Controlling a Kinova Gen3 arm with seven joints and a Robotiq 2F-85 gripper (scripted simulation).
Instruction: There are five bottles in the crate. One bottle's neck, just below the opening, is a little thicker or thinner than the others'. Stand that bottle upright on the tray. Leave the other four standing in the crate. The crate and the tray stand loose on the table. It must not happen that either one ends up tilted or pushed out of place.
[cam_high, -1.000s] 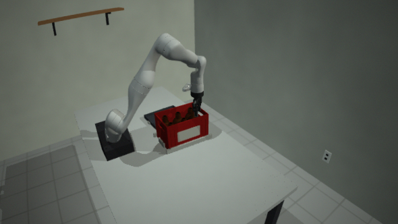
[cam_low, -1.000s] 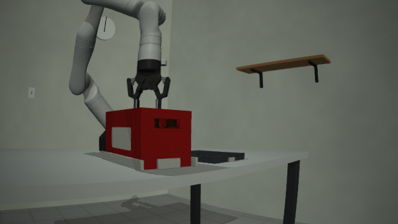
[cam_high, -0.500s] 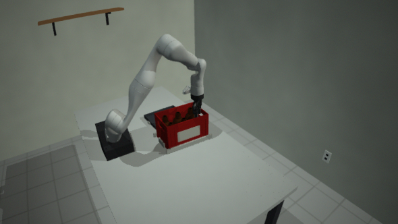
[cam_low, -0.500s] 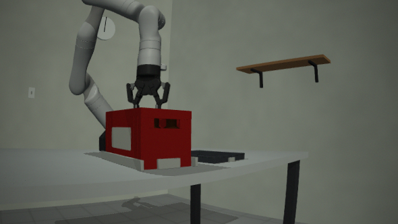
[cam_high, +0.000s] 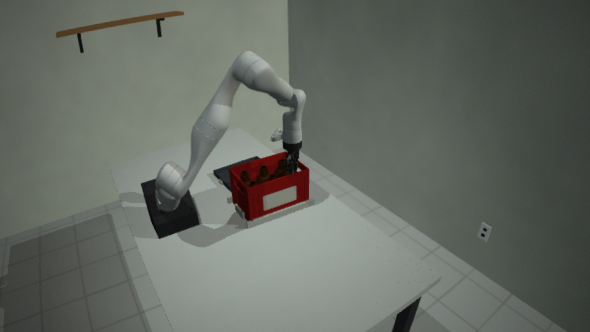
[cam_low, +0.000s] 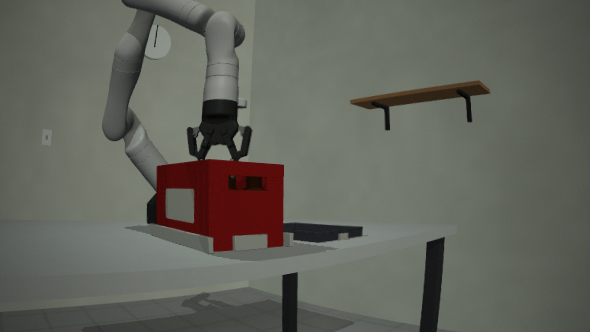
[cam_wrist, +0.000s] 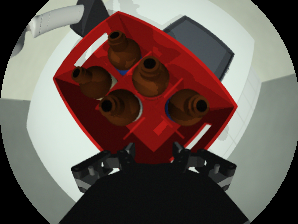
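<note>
Now: the red crate 90 mm behind my hand, 40 mm to the left of it and 70 mm below it. From my hand the other things lie so: dark tray: 100 mm behind, 320 mm to the left, 140 mm below.
</note>
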